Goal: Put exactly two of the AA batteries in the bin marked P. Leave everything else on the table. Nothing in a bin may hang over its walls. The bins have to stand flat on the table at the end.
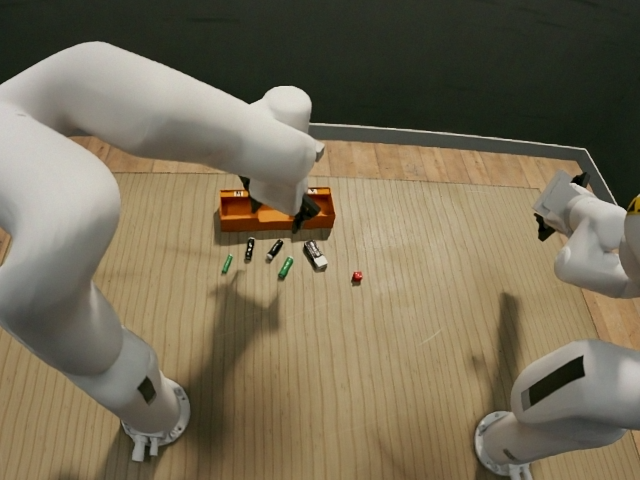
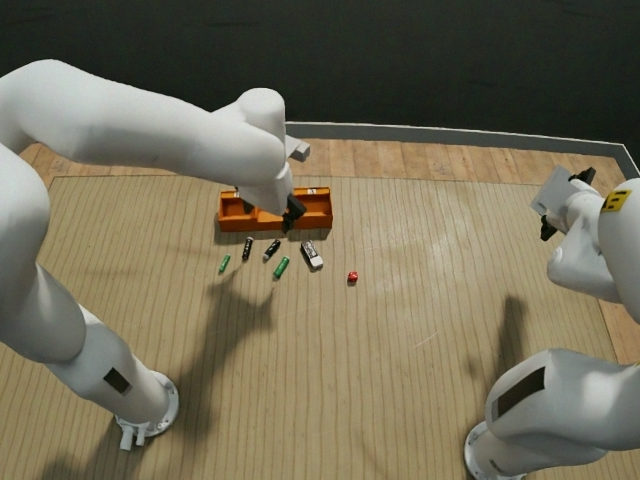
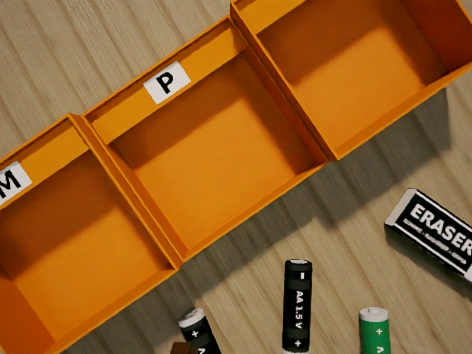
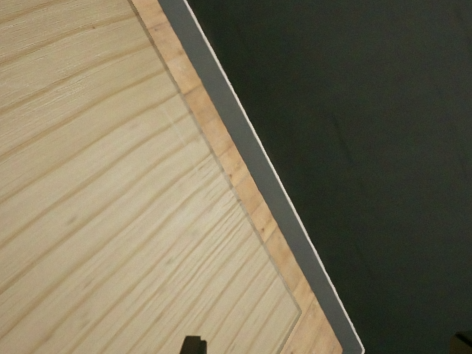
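Seen in the pictures: left gripper, fingertip midpoint: (image 1: 276, 218) (image 2: 269, 219); left arm's base, link origin: (image 1: 155, 411) (image 2: 147, 404); right arm's base, link origin: (image 1: 503, 443) (image 2: 495, 453).
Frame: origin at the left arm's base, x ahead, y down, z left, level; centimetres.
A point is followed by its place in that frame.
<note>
A black AA battery (image 1: 275, 250) @[z -19.7, x 35.5, y -1.3 cm] (image 2: 271, 249) @[z -19.6, x 35.7, y -1.4 cm] (image 3: 298, 305) @[z -19.7, x 36.5, y -1.4 cm] lies in front of bin P (image 1: 268, 225) @[z -17.8, x 41.6, y -1.8 cm] (image 2: 269, 225) @[z -18.4, x 41.7, y -1.8 cm] (image 3: 212, 52) @[z -21.4, x 49.6, y -2.8 cm], the empty middle bin. Another black battery (image 1: 249, 249) @[z -14.2, x 35.2, y -1.4 cm] (image 2: 247, 248) @[z -14.4, x 35.5, y -1.4 cm] (image 3: 201, 334) @[z -14.6, x 37.4, y -1.4 cm] lies left of it. A green battery (image 1: 285, 267) @[z -22.1, x 31.4, y -1.4 cm] (image 2: 281, 267) @[z -22.3, x 31.4, y -1.4 cm] (image 3: 375, 332) @[z -22.6, x 33.5, y -1.4 cm] lies to its right. A thinner, smaller green battery (image 1: 226, 263) @[z -9.7, x 31.6, y -1.0 cm] (image 2: 223, 263) @[z -9.7, x 31.4, y -1.0 cm] lies farthest left. My left gripper (image 1: 276, 215) @[z -19.5, x 36.8, y -10.8 cm] (image 2: 268, 217) @[z -19.5, x 36.8, y -10.8 cm] is open and empty above the bins. My right gripper (image 1: 562, 204) @[z -79.1, x 42.9, y -17.6 cm] (image 2: 565, 202) @[z -79.1, x 42.9, y -17.6 cm] is open and empty at the far right.
Bin M (image 3: 52, 142) @[z -13.2, x 48.9, y -4.2 cm] adjoins P on the left, another orange bin (image 3: 435, 30) @[z -31.9, x 45.9, y -1.9 cm] on the right; their visible floors are empty. An eraser (image 1: 315, 255) @[z -28.3, x 35.0, y -1.3 cm] (image 2: 311, 254) @[z -28.3, x 35.2, y -1.3 cm] (image 3: 435, 232) @[z -27.7, x 36.7, y -1.3 cm] and a red die (image 1: 357, 276) @[z -37.2, x 30.3, y -1.6 cm] (image 2: 352, 276) @[z -37.2, x 30.3, y -1.6 cm] lie right of the batteries.
</note>
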